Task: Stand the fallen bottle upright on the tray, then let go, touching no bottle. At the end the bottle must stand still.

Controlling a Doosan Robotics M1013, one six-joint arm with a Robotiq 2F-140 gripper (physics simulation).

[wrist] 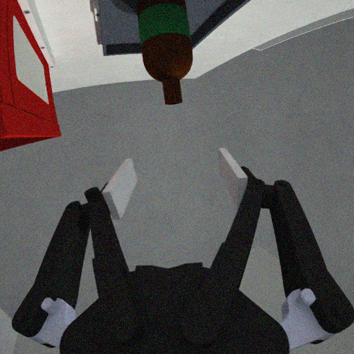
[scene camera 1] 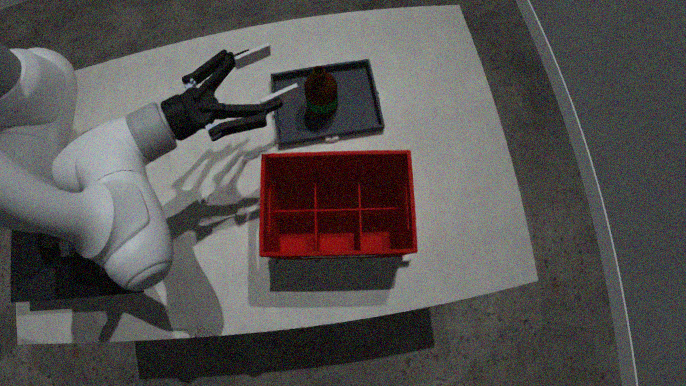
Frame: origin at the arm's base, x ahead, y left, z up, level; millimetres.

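Seen in the pictures: gripper, fingertip midpoint: (scene camera 1: pixel 282 68).
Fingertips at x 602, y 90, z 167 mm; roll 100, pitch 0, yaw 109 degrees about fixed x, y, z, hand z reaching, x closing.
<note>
Pixels of each thing's top centre, then the offset from my fingertips to it. "spot": a spot on its surface instead. Level surfaces: height alone.
- brown bottle at its top centre: (scene camera 1: pixel 318 70) 68 mm ahead, 27 mm left, 77 mm down
- dark grey tray at a spot on its surface: (scene camera 1: pixel 356 131) spot: 129 mm ahead, 64 mm right, 224 mm down
- red crate at a spot on its surface: (scene camera 1: pixel 413 200) spot: 174 mm ahead, 279 mm right, 61 mm down
- pale table at its surface level: 237 mm down
A brown bottle (scene camera 1: pixel 321 90) (wrist: pixel 167 55) with a green band stands upright on the dark grey tray (scene camera 1: pixel 356 131) (wrist: pixel 122 49), toward the tray's left half in the scene view. In the wrist view its neck points down the picture and its base is cut off by the top edge. My gripper (scene camera 1: pixel 275 71) (wrist: pixel 175 164) is open and empty. It is to the left of the bottle in the scene view, with its fingertips near the tray's left edge and a gap between them and the bottle.
A red crate (scene camera 1: pixel 413 200) (wrist: pixel 30 117) with several compartments stands beside the tray, nearer the front of the table in the scene view. The pale table (scene camera 1: pixel 465 165) carries both. The arm's shadow falls on the table left of the crate.
</note>
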